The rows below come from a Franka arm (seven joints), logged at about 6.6 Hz.
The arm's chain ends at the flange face. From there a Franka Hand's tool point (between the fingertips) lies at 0.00 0.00 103.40 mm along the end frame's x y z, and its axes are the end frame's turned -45 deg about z.
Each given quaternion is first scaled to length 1.
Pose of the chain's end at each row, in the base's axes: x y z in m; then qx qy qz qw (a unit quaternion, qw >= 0):
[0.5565, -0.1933, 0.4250, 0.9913, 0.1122, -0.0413, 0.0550]
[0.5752, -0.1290, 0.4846, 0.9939, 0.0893, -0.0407, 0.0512]
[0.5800, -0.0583, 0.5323, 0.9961, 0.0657, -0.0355, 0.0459]
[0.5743, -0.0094, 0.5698, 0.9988, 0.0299, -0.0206, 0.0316]
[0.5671, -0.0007, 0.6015, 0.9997, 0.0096, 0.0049, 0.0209]
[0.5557, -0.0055, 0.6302, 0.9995, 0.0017, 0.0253, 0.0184]
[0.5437, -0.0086, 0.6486, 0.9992, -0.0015, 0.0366, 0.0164]
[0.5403, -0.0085, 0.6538, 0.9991, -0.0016, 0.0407, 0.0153]
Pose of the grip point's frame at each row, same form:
[0.5493, -0.2055, 0.3226, 0.8729, 0.4830, -0.0592, 0.0350]
[0.5678, -0.1403, 0.3821, 0.8840, 0.4628, -0.0572, 0.0317]
[0.5733, -0.0682, 0.4296, 0.8952, 0.4419, -0.0504, 0.0288]
[0.5702, -0.0161, 0.4667, 0.9114, 0.4099, -0.0311, 0.0213]
[0.5682, -0.0050, 0.4982, 0.9200, 0.3914, -0.0035, 0.0212]
[0.5609, -0.0093, 0.5270, 0.9228, 0.3841, 0.0163, 0.0267]
[0.5513, -0.0120, 0.5455, 0.9237, 0.3810, 0.0275, 0.0292]
[0.5487, -0.0117, 0.5508, 0.9236, 0.3808, 0.0317, 0.0297]

